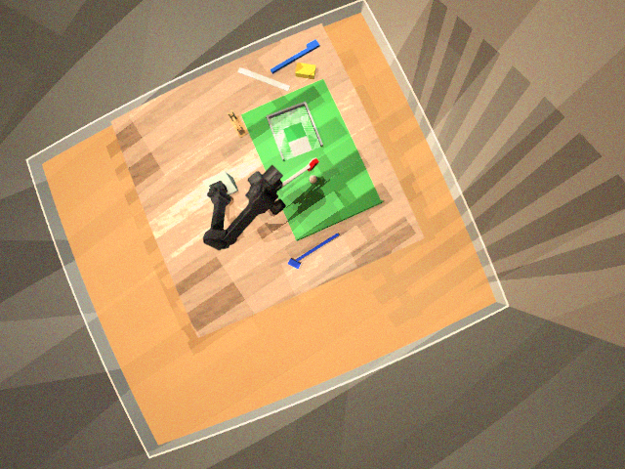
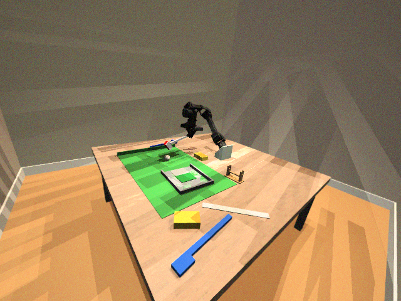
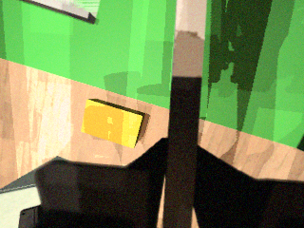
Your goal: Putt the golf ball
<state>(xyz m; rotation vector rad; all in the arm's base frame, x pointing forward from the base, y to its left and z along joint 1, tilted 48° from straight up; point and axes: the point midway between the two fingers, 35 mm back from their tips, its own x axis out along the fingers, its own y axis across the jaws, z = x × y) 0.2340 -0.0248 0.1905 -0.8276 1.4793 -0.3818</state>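
My gripper tip is 11 cm short of the red putter, 3 cm to the right of it and 1 cm below it. Also, from my gripper tip: white golf ball (21 cm ahead, 12 cm below, 2 cm to the left); then green mat (24 cm ahead, 14 cm to the left, 14 cm below); then wooden stand (44 cm to the left, 11 cm below, 4 cm behind).
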